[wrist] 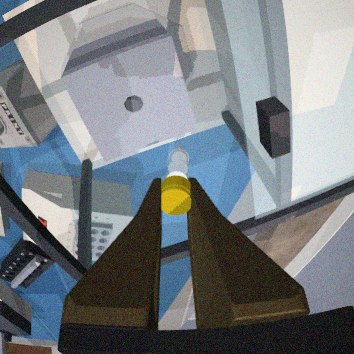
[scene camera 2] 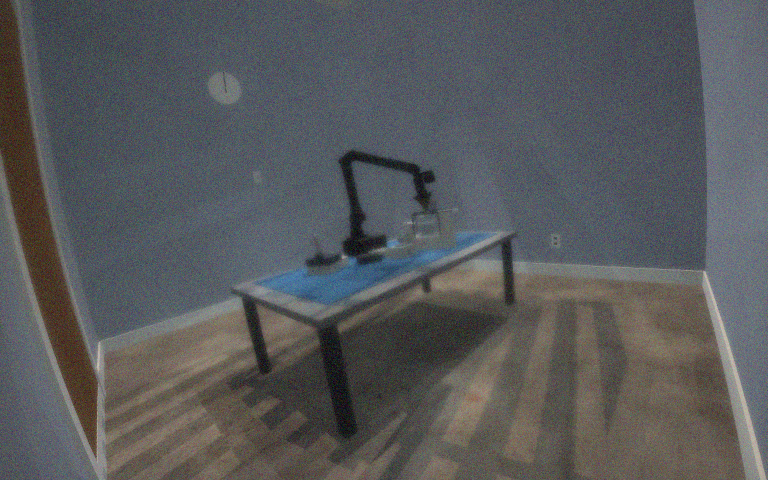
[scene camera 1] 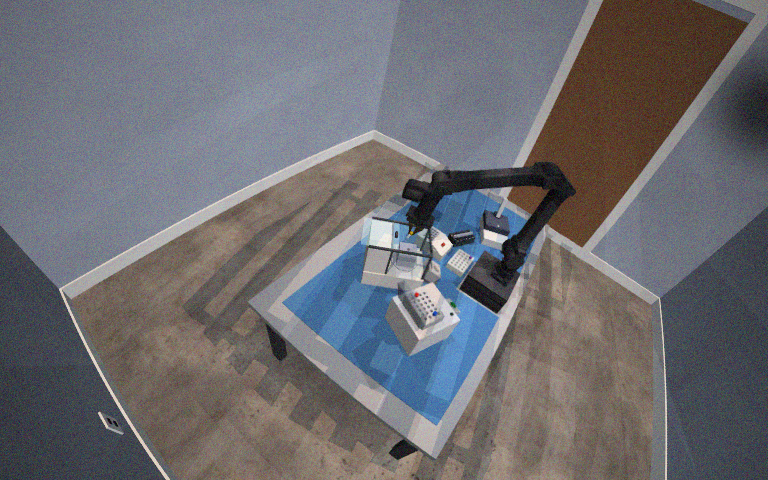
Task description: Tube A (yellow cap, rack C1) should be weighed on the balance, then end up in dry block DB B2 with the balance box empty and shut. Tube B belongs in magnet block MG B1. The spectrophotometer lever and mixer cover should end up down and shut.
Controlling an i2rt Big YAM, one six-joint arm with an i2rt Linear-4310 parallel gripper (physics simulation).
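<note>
My gripper [scene camera 1: 414, 228] [scene camera 2: 424, 207] [wrist: 173, 187] is shut on tube A, by its yellow cap [scene camera 1: 411, 232] [wrist: 176, 201]. The tube's clear body [wrist: 178, 160] points down and away from the fingers. It hangs high, beside the pan plate in the wrist view. The balance [scene camera 1: 376, 264] has its glass box open on my side; its grey pan plate [wrist: 165, 107] has one dark hole and no tube in it. The white dry block [scene camera 1: 443, 247] [wrist: 47, 200] and black magnet block [scene camera 1: 461, 237] [wrist: 25, 264] stand nearby. I cannot tell which tube is tube B.
Black frame bars [wrist: 86, 210] and a glass pane with a dark handle [wrist: 273, 126] surround the gripper. A white rack [scene camera 1: 459, 262] stands by the arm's base. A dark-topped device [scene camera 1: 495, 223] has an upright lever. A white machine [scene camera 1: 416, 333] holds red-capped and blue-capped tubes.
</note>
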